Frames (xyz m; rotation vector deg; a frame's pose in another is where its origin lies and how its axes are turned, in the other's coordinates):
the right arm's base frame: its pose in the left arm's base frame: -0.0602 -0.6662 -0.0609 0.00 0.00 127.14
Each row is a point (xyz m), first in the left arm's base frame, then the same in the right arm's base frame.
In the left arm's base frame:
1: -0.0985 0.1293 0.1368
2: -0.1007 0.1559 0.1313
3: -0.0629 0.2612 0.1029
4: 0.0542 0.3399 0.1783
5: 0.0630 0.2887 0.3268
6: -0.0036 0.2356 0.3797
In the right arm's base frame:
1: 0.6573 -0.4498 0.1977
2: 0.6798 -0.4641 0.1922
3: 0.7409 -0.5578 0.1638
4: 0.7330 -0.6986 0.2392
5: 0.6868 -0.6747 0.3877
6: 0.6847 -0.5896 0.4406

